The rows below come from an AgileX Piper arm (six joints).
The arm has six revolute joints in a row. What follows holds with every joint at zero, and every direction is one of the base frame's. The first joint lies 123 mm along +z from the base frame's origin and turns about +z. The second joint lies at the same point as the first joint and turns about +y. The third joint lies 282.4 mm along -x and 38.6 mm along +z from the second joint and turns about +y. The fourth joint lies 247.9 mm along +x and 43.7 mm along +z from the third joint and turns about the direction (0.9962, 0, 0.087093). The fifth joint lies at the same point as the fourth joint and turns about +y. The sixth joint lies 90.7 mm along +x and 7.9 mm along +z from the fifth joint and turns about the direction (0.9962, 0, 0.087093). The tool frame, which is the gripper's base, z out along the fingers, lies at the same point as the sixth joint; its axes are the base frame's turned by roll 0, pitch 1.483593 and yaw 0 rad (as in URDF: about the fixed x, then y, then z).
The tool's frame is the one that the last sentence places.
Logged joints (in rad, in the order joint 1, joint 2, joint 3, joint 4, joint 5, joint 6), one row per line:
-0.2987, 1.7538, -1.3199, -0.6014, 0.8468, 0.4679
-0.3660, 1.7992, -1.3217, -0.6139, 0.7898, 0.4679
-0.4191, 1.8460, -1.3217, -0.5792, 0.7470, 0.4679
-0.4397, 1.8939, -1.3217, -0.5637, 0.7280, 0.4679
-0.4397, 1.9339, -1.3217, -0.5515, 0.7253, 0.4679
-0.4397, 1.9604, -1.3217, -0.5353, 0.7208, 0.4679
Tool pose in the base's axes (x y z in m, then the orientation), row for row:
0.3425, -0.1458, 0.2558, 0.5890, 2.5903, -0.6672
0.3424, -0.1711, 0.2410, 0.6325, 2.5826, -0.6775
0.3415, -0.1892, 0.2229, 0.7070, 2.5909, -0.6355
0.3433, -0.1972, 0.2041, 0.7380, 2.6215, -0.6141
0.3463, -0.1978, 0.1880, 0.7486, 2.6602, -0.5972
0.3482, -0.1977, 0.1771, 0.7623, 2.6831, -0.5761
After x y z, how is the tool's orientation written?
As a rotation vector, in radians.
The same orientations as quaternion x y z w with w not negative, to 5 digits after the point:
0.21070, 0.92663, -0.23868, 0.19997
0.22597, 0.92267, -0.24205, 0.19755
0.25152, 0.92175, -0.22609, 0.18974
0.26031, 0.92468, -0.21661, 0.17402
0.26151, 0.92930, -0.20862, 0.15649
0.26477, 0.93193, -0.20010, 0.14619

